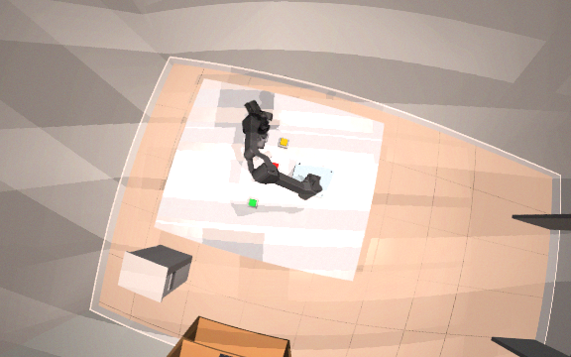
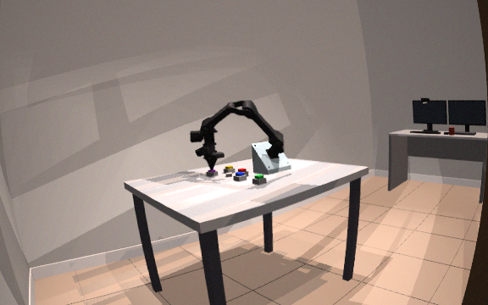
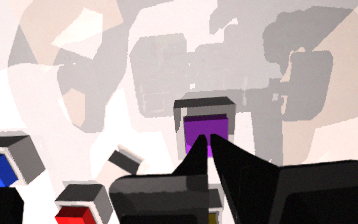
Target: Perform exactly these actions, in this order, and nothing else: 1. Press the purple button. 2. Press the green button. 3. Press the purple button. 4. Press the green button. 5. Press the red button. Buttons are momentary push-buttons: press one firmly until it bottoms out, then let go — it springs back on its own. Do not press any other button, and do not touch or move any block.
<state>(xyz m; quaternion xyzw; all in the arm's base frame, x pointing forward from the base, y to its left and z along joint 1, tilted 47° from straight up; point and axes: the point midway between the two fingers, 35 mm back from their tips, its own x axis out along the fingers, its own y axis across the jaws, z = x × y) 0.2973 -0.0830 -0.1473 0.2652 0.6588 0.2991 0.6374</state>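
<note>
The purple button is 1 cm below my gripper tip. Also, from my gripper tip: red button (14 cm to the left, 10 cm behind); small grey block (9 cm to the left, 5 cm behind, 2 cm below); yellow button (11 cm behind).
</note>
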